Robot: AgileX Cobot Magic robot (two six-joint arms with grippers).
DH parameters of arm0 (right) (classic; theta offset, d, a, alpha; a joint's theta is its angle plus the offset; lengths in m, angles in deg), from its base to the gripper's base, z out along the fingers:
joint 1: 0 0.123 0 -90
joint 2: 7.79 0 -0.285 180
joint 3: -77.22 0 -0.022 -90
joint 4: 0 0.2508 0 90
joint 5: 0 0 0.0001 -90
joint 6: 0 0.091 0 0
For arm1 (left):
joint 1: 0 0.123 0 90
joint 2: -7.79 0 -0.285 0
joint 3: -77.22 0 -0.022 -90
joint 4: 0 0.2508 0 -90
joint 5: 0 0 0.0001 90
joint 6: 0 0.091 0 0
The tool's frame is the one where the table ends.
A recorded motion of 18 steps. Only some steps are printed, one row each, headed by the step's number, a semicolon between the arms.
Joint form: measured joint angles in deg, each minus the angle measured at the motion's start. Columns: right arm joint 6, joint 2, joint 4, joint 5, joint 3, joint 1; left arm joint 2, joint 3, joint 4, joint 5, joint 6, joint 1.
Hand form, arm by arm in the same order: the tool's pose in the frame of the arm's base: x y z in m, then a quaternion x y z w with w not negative. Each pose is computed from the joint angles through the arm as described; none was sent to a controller.
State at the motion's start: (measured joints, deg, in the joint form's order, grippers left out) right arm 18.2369 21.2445 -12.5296 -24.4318 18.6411 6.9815; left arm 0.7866 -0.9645 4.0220 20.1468 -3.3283 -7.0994
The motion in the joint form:
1: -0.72 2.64 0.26 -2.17 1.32 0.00; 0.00 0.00 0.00 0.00 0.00 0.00
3: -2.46 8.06 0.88 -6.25 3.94 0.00; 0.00 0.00 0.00 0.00 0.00 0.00
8: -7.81 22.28 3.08 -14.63 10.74 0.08; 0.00 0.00 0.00 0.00 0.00 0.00
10: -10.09 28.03 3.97 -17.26 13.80 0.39; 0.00 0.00 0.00 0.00 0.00 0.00
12: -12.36 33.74 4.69 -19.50 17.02 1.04; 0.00 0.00 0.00 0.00 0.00 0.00
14: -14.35 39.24 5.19 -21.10 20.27 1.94; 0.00 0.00 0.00 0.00 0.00 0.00
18: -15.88 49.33 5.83 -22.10 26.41 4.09; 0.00 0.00 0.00 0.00 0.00 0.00
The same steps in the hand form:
1: 0.0902 0.0023 0.2609 0.02214 0.84257 0.02315 0.53763; 0.0528 -0.0044 0.1766 0.04500 0.79359 -0.02561 0.60625
3: 0.1012 0.0029 0.2614 0.01546 0.87323 0.00883 0.48698; 0.0528 -0.0044 0.1766 0.04500 0.79359 -0.02561 0.60625
8: 0.1338 0.0071 0.2601 -0.01388 0.93189 -0.01644 0.36211; 0.0528 -0.0044 0.1766 0.04500 0.79359 -0.02561 0.60625
10: 0.1491 0.0102 0.2597 -0.03099 0.94738 -0.02187 0.31786; 0.0528 -0.0044 0.1766 0.04500 0.79359 -0.02561 0.60625
12: 0.1656 0.0146 0.2588 -0.05234 0.95884 -0.02564 0.27792; 0.0528 -0.0044 0.1766 0.04500 0.79359 -0.02561 0.60625
14: 0.1828 0.0203 0.2573 -0.07502 0.96619 -0.02797 0.24510; 0.0528 -0.0044 0.1766 0.04500 0.79359 -0.02561 0.60625
18: 0.2180 0.0348 0.2514 -0.10521 0.97318 -0.02601 0.20290; 0.0528 -0.0044 0.1766 0.04500 0.79359 -0.02561 0.60625

